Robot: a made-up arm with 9 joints. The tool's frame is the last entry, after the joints.
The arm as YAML. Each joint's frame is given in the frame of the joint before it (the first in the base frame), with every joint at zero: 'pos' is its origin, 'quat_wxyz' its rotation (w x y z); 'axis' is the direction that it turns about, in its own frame. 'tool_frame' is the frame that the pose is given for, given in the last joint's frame.
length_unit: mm
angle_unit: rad
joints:
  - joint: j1
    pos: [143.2, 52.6, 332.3]
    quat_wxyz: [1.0, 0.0, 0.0, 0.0]
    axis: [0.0, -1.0, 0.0]
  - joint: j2
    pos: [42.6, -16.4, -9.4]
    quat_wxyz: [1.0, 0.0, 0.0, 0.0]
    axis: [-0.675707, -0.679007, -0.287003]
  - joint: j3
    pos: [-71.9, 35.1, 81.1]
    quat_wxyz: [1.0, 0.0, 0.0, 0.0]
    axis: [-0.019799, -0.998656, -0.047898]
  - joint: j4
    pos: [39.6, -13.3, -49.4]
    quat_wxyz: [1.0, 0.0, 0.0, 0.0]
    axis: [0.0, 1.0, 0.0]
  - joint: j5
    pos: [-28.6, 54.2, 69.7]
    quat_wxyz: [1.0, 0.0, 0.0, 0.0]
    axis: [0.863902, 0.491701, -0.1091]
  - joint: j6
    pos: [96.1, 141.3, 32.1]
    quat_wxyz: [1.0, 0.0, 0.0, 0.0]
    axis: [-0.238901, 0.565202, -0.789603]
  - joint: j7
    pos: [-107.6, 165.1, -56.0]
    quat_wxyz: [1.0, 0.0, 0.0, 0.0]
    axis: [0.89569, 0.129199, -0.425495]
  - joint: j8
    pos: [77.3, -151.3, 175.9]
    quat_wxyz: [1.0, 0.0, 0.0, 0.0]
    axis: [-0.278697, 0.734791, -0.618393]
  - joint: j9
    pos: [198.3, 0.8, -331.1]
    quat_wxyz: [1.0, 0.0, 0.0, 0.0]
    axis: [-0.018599, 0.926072, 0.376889]
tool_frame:
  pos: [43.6, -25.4, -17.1]
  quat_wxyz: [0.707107, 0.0, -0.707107, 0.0]
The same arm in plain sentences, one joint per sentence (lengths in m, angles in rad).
The arm has nine revolute joints in a row. What follows holds with every joint at zero, and every direction is one of the base frame's. The first joint sits 0.1432 m along +x and 0.0526 m along +y and 0.3323 m along +z from the base frame's origin and turns about -y. The second joint sits 0.0426 m along +x and 0.0164 m along -y and 0.0094 m along -z from the first joint and turns about the direction (-0.675707, -0.679007, -0.287003). The third joint sits 0.0719 m along -x and 0.0351 m along +y and 0.0811 m along +z from the second joint and turns about the direction (-0.019799, -0.998656, -0.047898). The fourth joint sits 0.0396 m along +x and 0.0133 m along -y and 0.0494 m along -z from the third joint and turns about +y. The fifth joint sits 0.0286 m along -x and 0.0542 m along +y and 0.0697 m along +z from the fourth joint and turns about the direction (0.863902, 0.491701, -0.1091). The sixth joint sits 0.0961 m along +x and 0.1413 m along +y and 0.0321 m along +z from the fifth joint and turns about the direction (-0.238901, 0.565202, -0.789603). The seventh joint sits 0.1076 m along -x and 0.1651 m along +y and 0.0560 m along -z from the sixth joint and turns about the direction (0.89569, 0.129199, -0.425495). The eighth joint sits 0.0773 m along +x and 0.1513 m along -y and 0.1759 m along +z from the seventh joint and turns about the direction (-0.278697, 0.734791, -0.618393). The ninth joint sits 0.1983 m along +x and 0.0008 m along +y and 0.3311 m along -z from the eighth joint and turns about the direction (-0.018599, 0.926072, 0.376889). The tool frame, which is the frame that the pose is given for, sits 0.0436 m along +x and 0.0254 m along -y and 0.0171 m along -z from the ninth joint; its axes are the base frame's turned by roll 0.0000, pitch -1.5708 and yaw 0.0000 rad (as in URDF: about the fixed x, then y, then z).
